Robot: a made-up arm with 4 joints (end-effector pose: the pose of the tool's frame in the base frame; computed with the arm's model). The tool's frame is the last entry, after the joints.
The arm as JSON. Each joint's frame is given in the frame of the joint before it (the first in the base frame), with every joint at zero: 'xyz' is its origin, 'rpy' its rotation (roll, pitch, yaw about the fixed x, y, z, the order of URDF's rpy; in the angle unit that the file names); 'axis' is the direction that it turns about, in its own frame. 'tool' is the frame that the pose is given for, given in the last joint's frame.
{
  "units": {
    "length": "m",
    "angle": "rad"
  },
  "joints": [
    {
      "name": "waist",
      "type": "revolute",
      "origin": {
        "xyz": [
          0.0,
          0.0,
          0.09
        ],
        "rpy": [
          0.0,
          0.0,
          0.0
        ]
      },
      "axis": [
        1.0,
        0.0,
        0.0
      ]
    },
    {
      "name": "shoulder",
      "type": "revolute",
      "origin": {
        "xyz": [
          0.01,
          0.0,
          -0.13
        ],
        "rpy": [
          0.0,
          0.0,
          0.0
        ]
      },
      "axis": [
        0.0,
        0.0,
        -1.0
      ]
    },
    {
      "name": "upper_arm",
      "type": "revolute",
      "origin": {
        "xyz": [
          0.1,
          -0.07,
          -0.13
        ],
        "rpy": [
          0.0,
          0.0,
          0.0
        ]
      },
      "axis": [
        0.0,
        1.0,
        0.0
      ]
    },
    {
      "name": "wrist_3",
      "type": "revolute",
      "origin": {
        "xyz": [
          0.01,
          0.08,
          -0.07
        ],
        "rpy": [
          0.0,
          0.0,
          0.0
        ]
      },
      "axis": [
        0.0,
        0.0,
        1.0
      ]
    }
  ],
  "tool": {
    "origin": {
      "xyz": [
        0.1,
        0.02,
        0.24
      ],
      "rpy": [
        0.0,
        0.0,
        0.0
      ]
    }
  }
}
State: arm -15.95 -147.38 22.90 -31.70
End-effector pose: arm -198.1 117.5 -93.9 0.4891 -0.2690 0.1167 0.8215
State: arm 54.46 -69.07 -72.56 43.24
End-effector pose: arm -91.7 113.2 2.4 0.3387 0.3230 -0.8192 0.3314
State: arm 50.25 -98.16 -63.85 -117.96
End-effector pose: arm 105.5 124.9 -76.3 0.5435 0.8102 0.2104 -0.0625
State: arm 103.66 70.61 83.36 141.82
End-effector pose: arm 149.1 208.8 -92.0 0.1267 -0.8720 0.4566 -0.1227
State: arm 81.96 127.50 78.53 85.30
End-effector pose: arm -63.8 183.3 -217.7 0.1471 0.9321 0.0479 -0.3276
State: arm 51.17 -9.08 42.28 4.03
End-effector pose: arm 295.0 213.4 24.8 0.8426 0.3858 0.2790 0.2516
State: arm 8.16 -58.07 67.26 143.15
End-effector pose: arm 83.2 234.2 3.7 0.1796 -0.3626 -0.3488 -0.8454
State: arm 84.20 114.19 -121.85 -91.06
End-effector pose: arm -48.1 333.3 147.7 0.0387 -0.2012 -0.3174 -0.9259
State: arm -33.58 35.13 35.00 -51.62
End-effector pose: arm 198.1 -261.9 58.5 0.6512 -0.2415 0.0957 -0.7130
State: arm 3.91 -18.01 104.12 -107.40
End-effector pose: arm 290.3 15.5 -210.3 0.4607 -0.6855 0.3762 -0.4198
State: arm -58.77 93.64 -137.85 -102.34
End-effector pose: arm -80.5 -312.0 -129.5 0.0088 -0.0862 0.9854 -0.1463
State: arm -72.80 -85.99 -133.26 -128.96
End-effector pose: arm 90.3 -386.8 -25.7 0.8167 0.4857 0.1357 -0.2805
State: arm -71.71 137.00 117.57 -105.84
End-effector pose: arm -235.2 -355.6 81.3 0.0844 -0.3444 -0.4086 0.8410
